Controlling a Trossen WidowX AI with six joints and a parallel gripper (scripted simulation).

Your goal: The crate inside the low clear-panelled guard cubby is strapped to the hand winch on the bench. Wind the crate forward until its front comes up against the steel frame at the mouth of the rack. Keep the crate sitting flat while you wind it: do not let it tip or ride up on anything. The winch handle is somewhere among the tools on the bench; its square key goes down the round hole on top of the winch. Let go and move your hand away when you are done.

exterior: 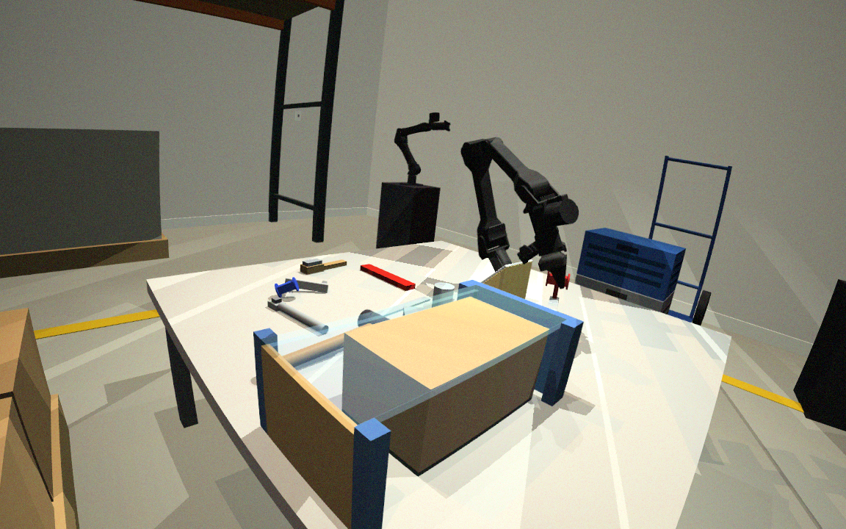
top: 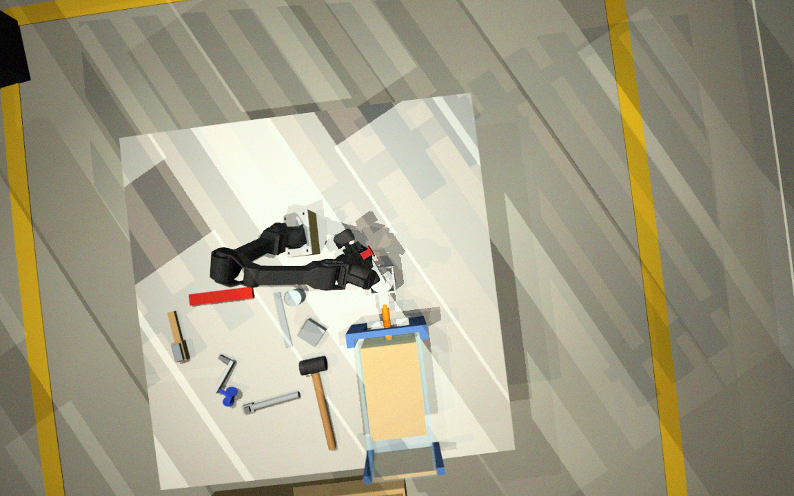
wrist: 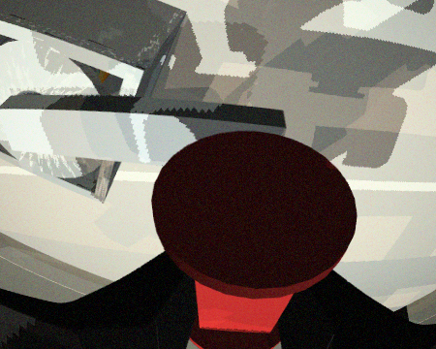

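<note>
Now: the red-knobbed winch handle 4 cm ahead of my gripper tip and 3 cm below it. Also, from my gripper tip: grey block (27 cm to the right, 22 cm ahead, 12 cm below); winch (10 cm below, 8 cm ahead, 1 cm to the left); red knob (1 cm to the right).
</note>
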